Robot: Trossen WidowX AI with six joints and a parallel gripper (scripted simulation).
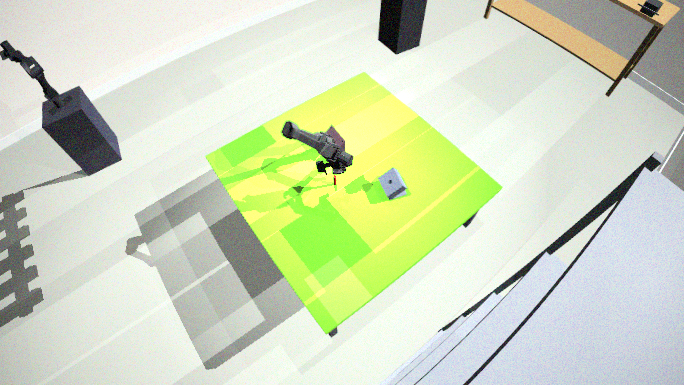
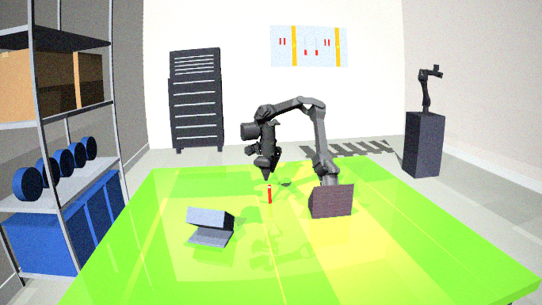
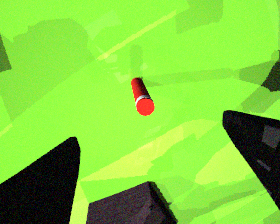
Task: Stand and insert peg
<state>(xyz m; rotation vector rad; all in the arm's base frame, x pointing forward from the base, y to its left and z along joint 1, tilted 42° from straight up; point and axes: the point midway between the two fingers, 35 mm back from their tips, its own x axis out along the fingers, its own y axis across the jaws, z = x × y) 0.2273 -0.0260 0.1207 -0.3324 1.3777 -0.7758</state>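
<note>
The red peg lies 6 cm below my gripper tip. The rest, counted from my gripper tip: grey sloped panel 20 cm ahead, 25 cm to the left, 5 cm below.
</note>
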